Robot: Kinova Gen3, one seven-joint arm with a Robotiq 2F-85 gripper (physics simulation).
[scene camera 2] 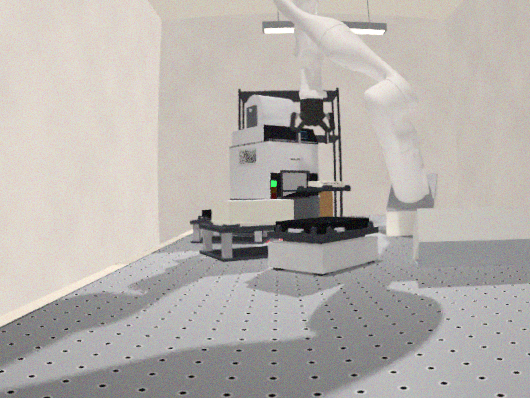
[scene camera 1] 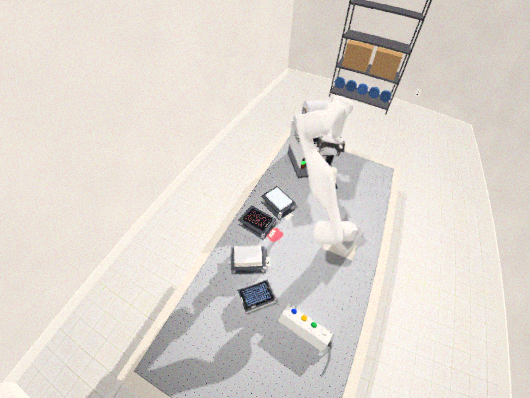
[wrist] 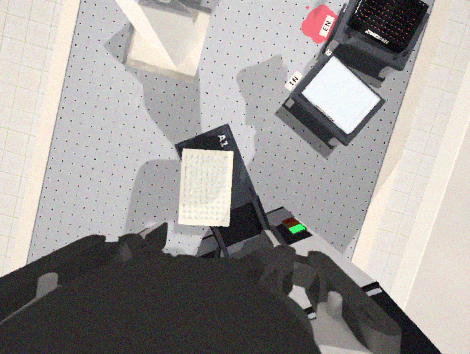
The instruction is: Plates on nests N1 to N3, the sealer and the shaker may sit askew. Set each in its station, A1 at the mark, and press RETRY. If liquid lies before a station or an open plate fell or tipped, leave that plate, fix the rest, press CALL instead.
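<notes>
My gripper is open and empty, high above the sealer's carriage. A cream plate lies turned on the dark carriage, overhanging its left side in the wrist view; the A1 mark shows beyond it. The sealer has a green light. The white N1 plate looks roughly parallel to its nest. Red liquid lies before the dark, red-welled N3 plate. A thick whitish plate sits on another nest. A blue-welled plate tops the shaker.
The button box has blue, amber, green and white buttons; their labels are unreadable. The arm's base plate stands opposite the nests. A shelf rack stands behind the table. Table edges run along both sides.
</notes>
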